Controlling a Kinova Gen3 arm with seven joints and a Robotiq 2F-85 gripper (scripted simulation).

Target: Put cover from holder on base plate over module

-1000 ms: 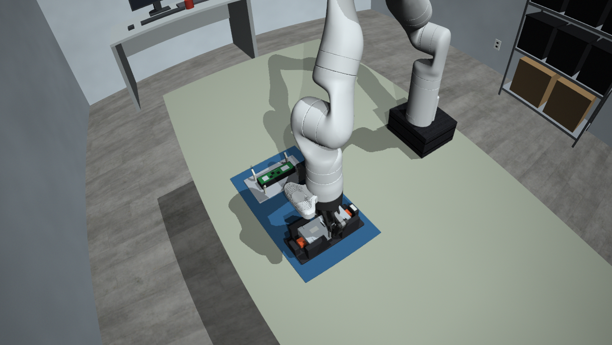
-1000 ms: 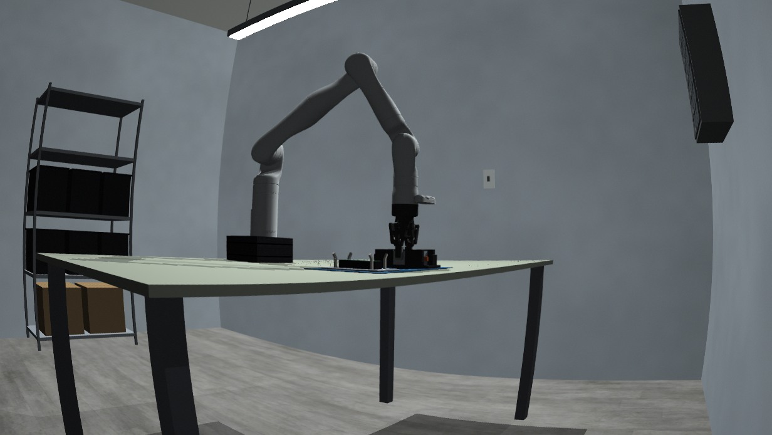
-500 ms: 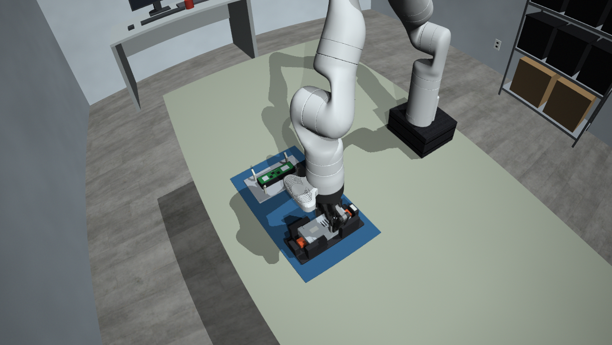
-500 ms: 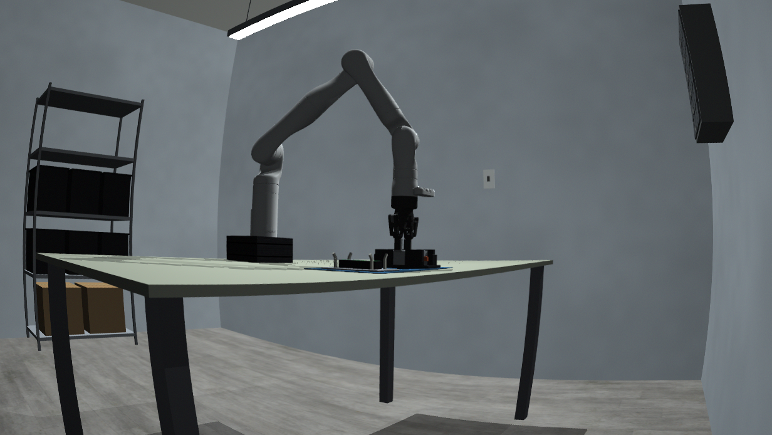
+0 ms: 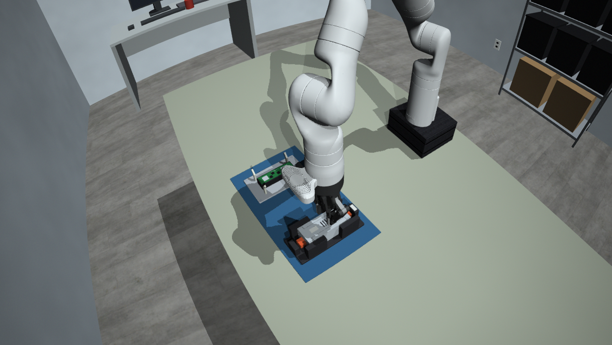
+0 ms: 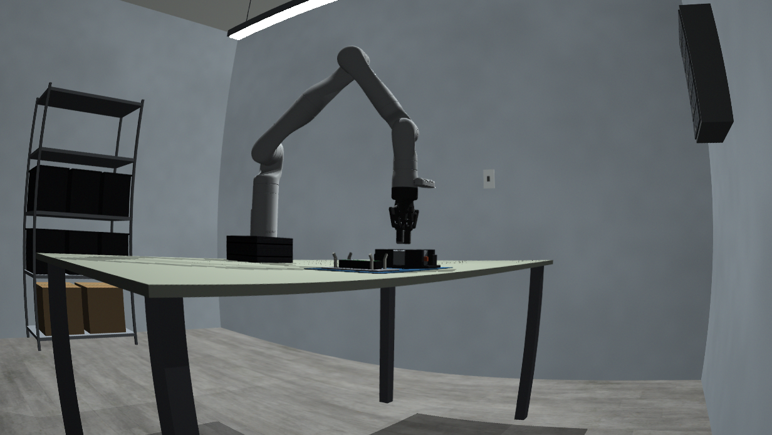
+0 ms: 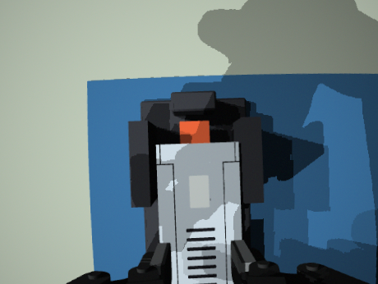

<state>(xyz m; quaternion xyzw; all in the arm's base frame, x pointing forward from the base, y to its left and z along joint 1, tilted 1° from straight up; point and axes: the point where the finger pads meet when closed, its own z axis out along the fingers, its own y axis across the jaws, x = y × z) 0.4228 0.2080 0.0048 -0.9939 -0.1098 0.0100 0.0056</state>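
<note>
My hand is 6 cm above the cover.
</note>
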